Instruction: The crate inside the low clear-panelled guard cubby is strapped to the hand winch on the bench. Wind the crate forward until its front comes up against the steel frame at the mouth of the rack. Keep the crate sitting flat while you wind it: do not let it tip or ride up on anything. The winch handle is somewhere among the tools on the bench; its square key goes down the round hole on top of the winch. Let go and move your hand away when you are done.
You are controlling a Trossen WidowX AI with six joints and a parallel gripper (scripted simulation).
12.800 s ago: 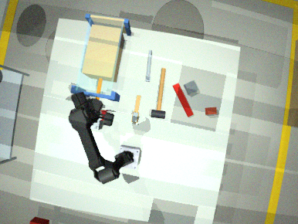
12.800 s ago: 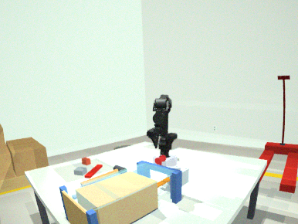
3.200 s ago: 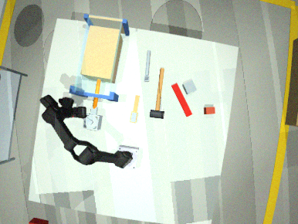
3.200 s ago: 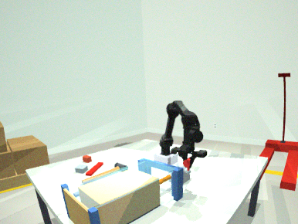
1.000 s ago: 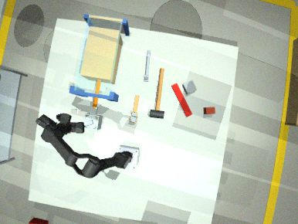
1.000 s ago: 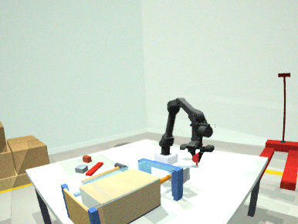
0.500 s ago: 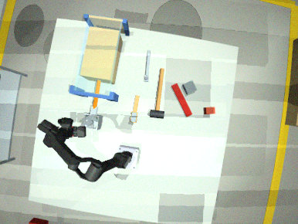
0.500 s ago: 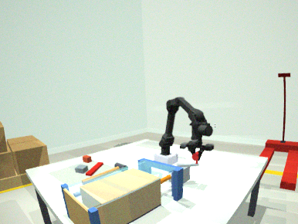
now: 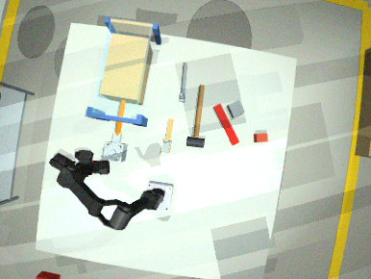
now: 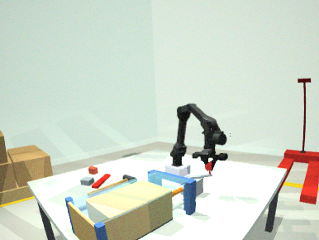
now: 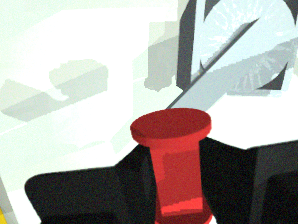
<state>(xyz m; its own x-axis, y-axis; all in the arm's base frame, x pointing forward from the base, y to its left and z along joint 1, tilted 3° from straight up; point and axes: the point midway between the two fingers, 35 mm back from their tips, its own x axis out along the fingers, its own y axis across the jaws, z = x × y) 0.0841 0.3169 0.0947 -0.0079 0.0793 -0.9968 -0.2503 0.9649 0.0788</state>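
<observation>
My gripper tip is 3 cm short of the winch handle, 2 cm to the left of it and 1 cm above it. The rest, counted from my gripper tip: winch: 6 cm ahead, 7 cm to the right, 9 cm below; red grip: 2 cm above; blue frame: 24 cm ahead, 5 cm to the right, 1 cm below.
</observation>
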